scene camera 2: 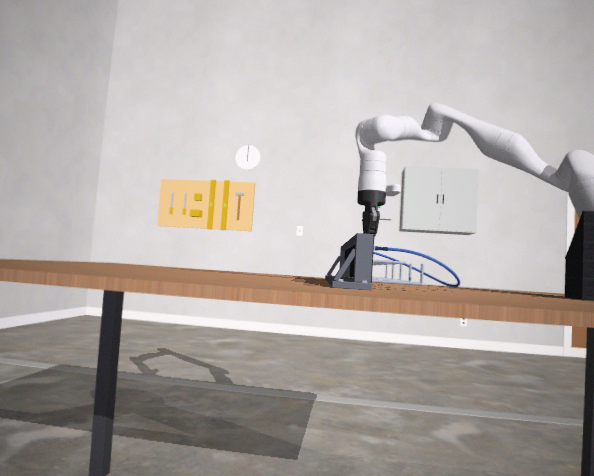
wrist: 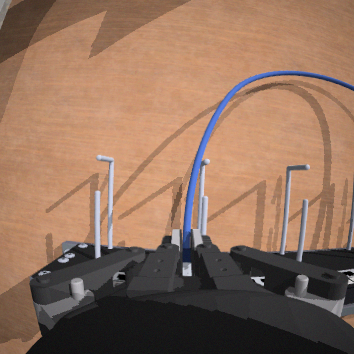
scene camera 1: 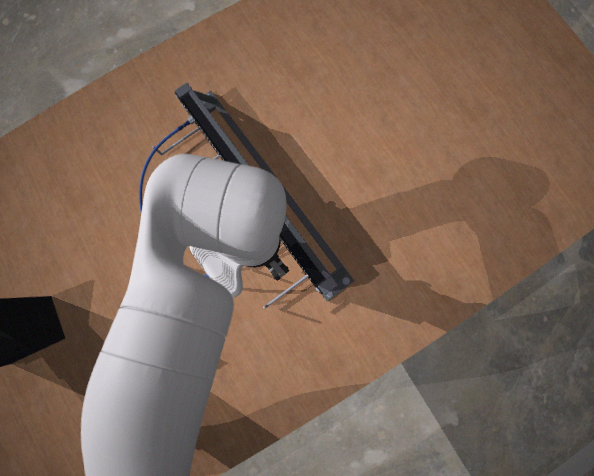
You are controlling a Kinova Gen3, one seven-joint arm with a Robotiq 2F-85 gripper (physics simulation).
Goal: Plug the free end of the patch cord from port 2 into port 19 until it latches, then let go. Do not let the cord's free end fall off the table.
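Places are measured from the arm's base along level axes (x ahead, y left, z up), in metres.
Where they show: gripper, fingertip midpoint: [wrist: 185,241].
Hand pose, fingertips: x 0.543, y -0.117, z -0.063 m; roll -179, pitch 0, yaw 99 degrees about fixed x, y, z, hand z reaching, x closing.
Note:
Things, the pixels of their top centre, and the offset from my fingertips. Level surfaces: height alone.
- dark patch panel, top centre: [scene camera 1: 236,191] [scene camera 2: 366,242] 0.009 m ahead, 0.118 m left, 0.015 m up
- clear connector, top centre: [wrist: 185,271] 0.020 m ahead, 0.003 m left, 0.011 m up
- wooden table, surface height: 0.085 m down
The blue patch cord [scene camera 1: 145,167] [scene camera 2: 446,265] [wrist: 216,118] arcs out from the dark patch panel [scene camera 1: 184,90] [scene camera 2: 365,260]. In scene camera 1 its fixed plug [scene camera 1: 190,120] sits in the panel near the upper left end. My gripper [scene camera 2: 370,233] [wrist: 185,241] is shut on the cord's free end, close above the panel's face toward its other end. In the wrist view a clear connector [wrist: 187,269] shows between the fingers, in line with the cord. The port numbers and how deep the connector sits are hidden. The arm covers the fingertips in scene camera 1.
Thin metal cable guides [scene camera 1: 285,291] [scene camera 2: 422,274] [wrist: 110,205] stick out from the panel's front, on both sides of the gripper and beside the cord. The wooden table [scene camera 1: 400,75] [scene camera 2: 200,282] carries the panel. A black block [scene camera 1: 30,327] [scene camera 2: 580,265] stands at the arm's base.

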